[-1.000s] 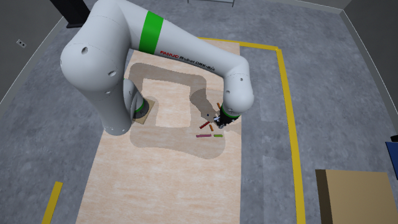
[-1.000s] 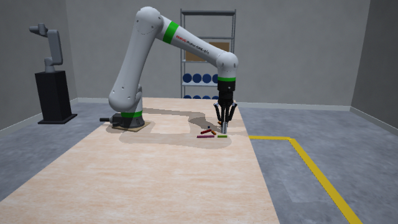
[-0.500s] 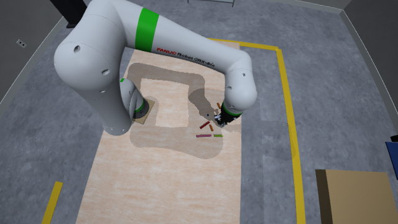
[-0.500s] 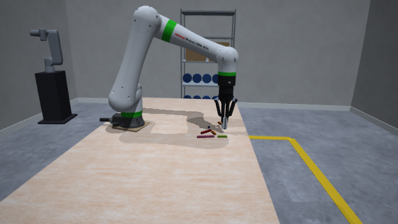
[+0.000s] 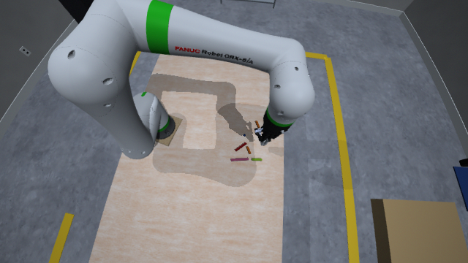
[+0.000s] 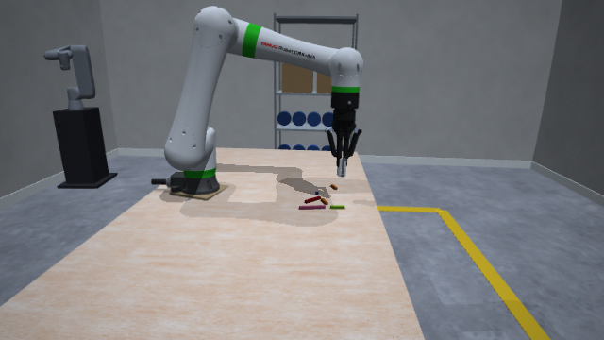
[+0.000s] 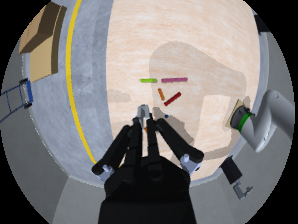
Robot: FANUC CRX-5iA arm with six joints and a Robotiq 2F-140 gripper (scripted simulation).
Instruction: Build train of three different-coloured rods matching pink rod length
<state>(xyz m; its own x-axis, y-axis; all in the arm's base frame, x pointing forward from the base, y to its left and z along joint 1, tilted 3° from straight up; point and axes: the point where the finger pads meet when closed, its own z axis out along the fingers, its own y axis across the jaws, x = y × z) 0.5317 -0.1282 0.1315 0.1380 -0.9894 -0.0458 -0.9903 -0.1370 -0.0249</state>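
Right now the blue rod is 13 cm below my hand, 8 cm behind it and 7 cm to the left of it. Round my hand: grey rod 3 cm below; lime rod 13 cm below, 6 cm to the right, 2 cm behind; red rod 13 cm below, 10 cm behind, 1 cm to the left.
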